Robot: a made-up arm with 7 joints. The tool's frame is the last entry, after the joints.
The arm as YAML. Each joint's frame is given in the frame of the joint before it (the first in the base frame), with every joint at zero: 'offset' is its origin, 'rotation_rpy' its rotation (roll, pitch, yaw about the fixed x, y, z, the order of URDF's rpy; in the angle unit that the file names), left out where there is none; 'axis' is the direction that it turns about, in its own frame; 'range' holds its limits. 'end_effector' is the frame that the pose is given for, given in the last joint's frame.
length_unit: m
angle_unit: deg
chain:
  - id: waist
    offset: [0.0, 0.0, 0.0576]
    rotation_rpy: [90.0, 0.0, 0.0]
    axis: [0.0, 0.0, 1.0]
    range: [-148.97, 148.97]
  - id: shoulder
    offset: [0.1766, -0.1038, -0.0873]
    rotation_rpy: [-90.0, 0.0, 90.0]
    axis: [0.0, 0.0, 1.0]
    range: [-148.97, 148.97]
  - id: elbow
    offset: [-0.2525, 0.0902, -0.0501]
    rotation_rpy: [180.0, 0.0, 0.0]
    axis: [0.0, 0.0, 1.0]
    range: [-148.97, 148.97]
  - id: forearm
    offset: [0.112, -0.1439, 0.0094]
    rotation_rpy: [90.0, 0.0, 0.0]
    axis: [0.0, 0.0, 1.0]
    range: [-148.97, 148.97]
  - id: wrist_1
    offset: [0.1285, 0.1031, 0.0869]
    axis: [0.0, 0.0, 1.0]
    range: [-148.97, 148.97]
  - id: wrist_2
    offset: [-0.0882, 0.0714, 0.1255]
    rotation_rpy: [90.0, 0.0, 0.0]
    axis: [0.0, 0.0, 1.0]
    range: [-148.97, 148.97]
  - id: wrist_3
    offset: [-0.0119, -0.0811, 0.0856]
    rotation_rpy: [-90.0, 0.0, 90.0]
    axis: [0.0, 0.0, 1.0]
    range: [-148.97, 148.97]
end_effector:
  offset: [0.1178, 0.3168, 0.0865]
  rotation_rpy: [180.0, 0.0, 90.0]
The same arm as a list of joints. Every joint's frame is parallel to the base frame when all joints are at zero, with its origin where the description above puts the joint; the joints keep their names.
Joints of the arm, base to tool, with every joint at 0 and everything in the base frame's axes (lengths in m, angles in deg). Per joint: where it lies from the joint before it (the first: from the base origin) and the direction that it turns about. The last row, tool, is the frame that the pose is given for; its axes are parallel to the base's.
waist: origin 0.0000 0.0000 0.0576 axis 0 -1 0
shoulder: origin 0.1766 0.0873 -0.1038 axis -1 0 0
elbow: origin 0.0501 0.0902 -0.2525 axis 1 0 0
forearm: origin 0.0094 0.1439 0.1120 axis 0 1 0
wrist_1: origin 0.1031 0.0869 0.1285 axis 0 1 0
wrist_2: origin 0.0714 0.1255 -0.0882 axis -1 0 0
wrist_3: origin -0.0856 -0.0811 -0.0119 axis 0 0 -1
tool: origin 0.3168 0.1178 -0.0865
Joint limits (deg, base to tool): -148.97..148.97 -148.97..148.97 -148.97..148.97 -148.97..148.97 -148.97..148.97 -148.97..148.97 -148.97..148.97

